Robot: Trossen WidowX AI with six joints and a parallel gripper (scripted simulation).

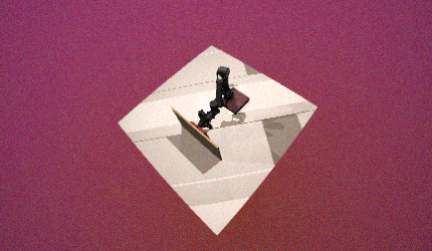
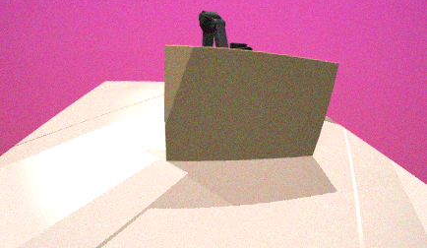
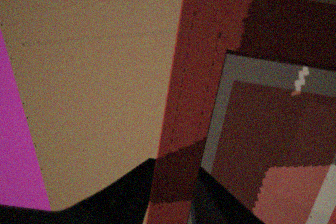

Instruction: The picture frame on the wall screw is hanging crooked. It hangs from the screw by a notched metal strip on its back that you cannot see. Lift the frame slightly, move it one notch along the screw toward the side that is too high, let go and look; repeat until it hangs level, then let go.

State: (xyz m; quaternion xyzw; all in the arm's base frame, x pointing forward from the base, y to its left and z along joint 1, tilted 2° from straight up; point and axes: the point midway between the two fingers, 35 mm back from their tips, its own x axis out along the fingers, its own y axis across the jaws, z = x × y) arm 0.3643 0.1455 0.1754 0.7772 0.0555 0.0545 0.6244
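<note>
My gripper tip is 1 cm to the right of the picture frame and 5 cm above it. From my gripper tip the other things lie so: wall panel: 2 cm ahead, 1 cm to the left, 6 cm below.
</note>
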